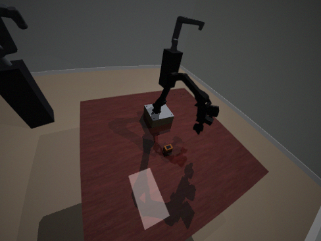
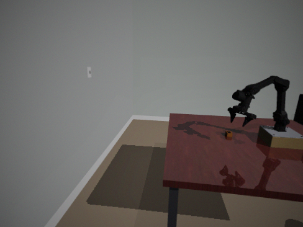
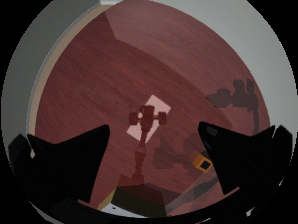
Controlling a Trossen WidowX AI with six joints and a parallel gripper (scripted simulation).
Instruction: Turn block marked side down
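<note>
The block is 220 mm to the right of my gripper tip, 150 mm below it and 70 mm behind it.
</note>
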